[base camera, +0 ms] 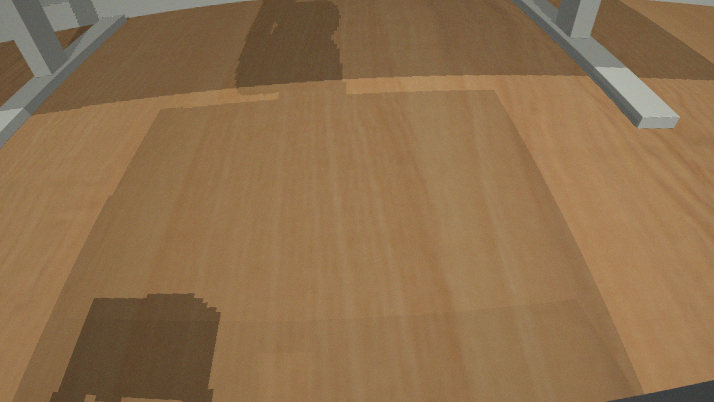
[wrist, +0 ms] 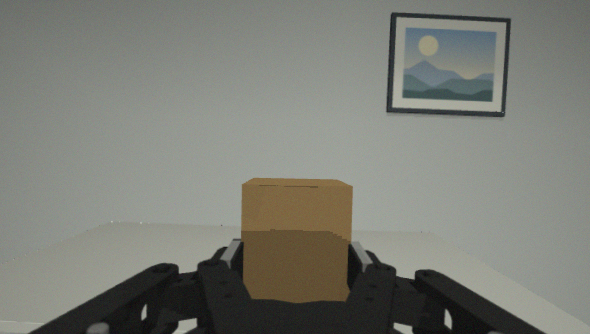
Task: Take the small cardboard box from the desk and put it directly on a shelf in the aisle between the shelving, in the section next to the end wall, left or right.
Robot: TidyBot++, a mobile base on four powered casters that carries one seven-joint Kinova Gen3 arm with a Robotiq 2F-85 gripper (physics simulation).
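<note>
The small cardboard box is between the two fingers of my gripper in the wrist view, at the lower middle. My gripper is shut on it, with a pad against each side. The box stands out beyond the fingertips, and its lower part is in shadow. The pale desk top spreads out behind and below the box in the wrist view. In the base camera view the desk's feet show at the upper right and upper left. The shelving does not show in either view.
A grey wall rises behind the desk, with a framed mountain picture at the upper right. In the base camera view the wooden floor carries dark shadows, and the desk legs stand at both sides.
</note>
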